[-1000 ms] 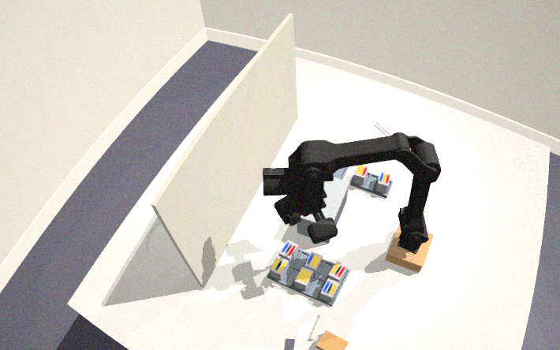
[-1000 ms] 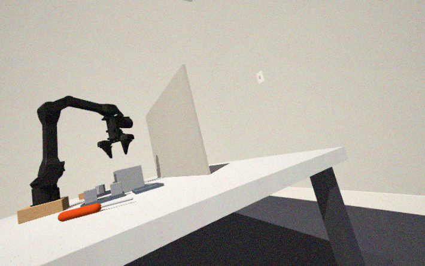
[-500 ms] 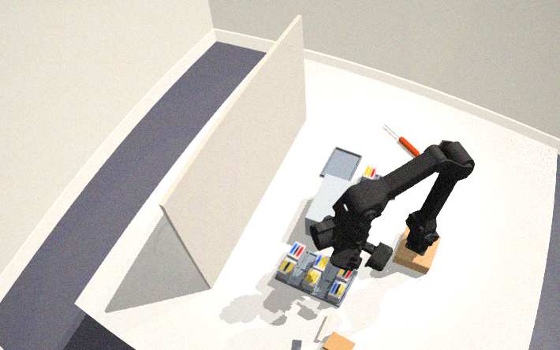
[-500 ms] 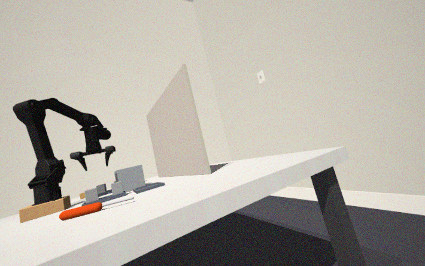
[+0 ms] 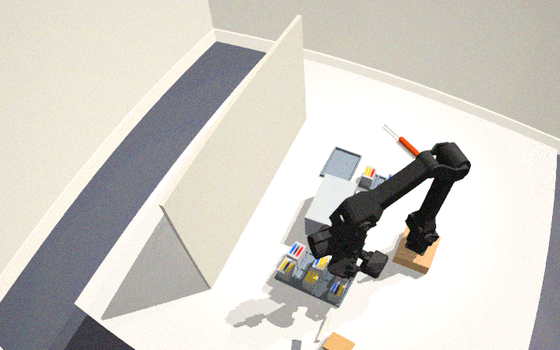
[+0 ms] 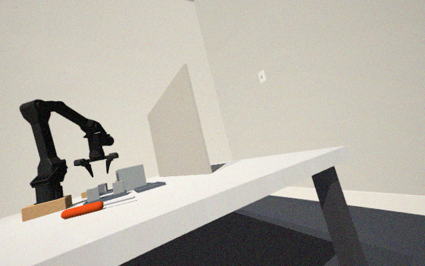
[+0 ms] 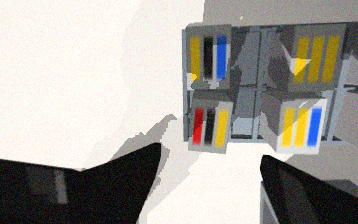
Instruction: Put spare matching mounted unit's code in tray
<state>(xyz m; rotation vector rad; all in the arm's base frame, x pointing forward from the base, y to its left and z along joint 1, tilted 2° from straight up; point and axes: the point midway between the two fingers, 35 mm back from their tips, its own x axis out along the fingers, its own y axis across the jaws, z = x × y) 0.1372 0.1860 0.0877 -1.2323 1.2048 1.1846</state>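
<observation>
My gripper tip is now 60 mm above the grey spare. From my gripper tip the other things lie so: white stick (160 mm to the left, 90 mm below, 30 mm behind); then grey mounted unit (140 mm to the right, 140 mm ahead, 50 mm below); then tan block (190 mm to the left, 90 mm behind, 80 mm below).
</observation>
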